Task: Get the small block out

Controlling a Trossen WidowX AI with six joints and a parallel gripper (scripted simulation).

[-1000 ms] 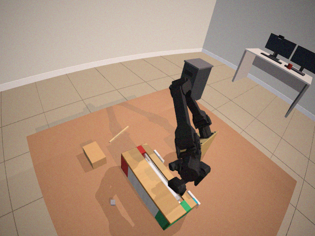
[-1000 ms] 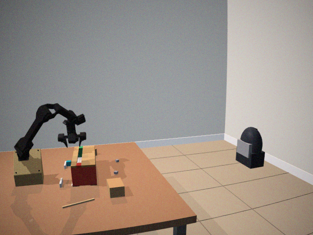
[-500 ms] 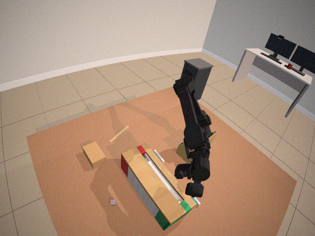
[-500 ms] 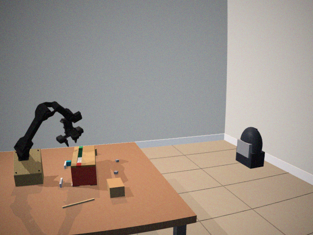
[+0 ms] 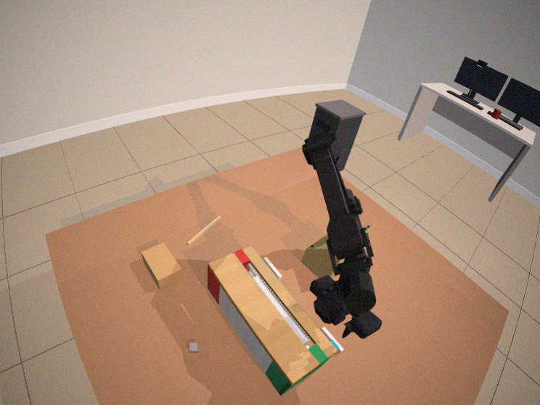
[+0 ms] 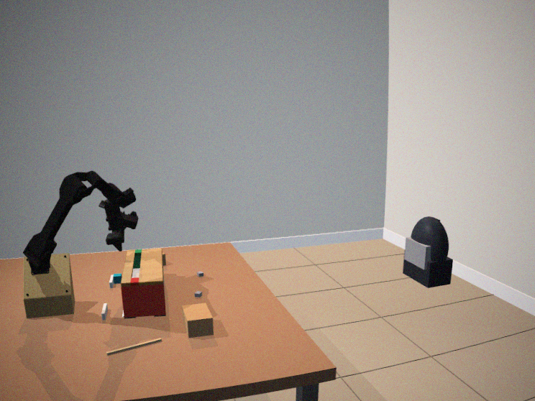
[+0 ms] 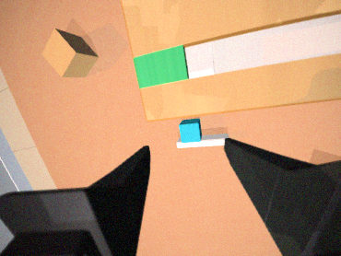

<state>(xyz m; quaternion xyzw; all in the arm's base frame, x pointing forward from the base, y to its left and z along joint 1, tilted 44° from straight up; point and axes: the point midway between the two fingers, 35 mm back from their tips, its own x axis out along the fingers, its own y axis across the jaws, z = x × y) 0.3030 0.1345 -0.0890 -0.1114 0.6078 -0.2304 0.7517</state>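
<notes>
My gripper tip is now 30 mm past the cyan block, 20 mm to the right of it and 140 mm above it. Also, from my gripper tip: tan block 200 mm ahead, 480 mm to the right, 130 mm below; thin wooden stick 10 mm behind, 560 mm to the right, 150 mm below; box 30 mm ahead, 150 mm to the right, 90 mm below.
</notes>
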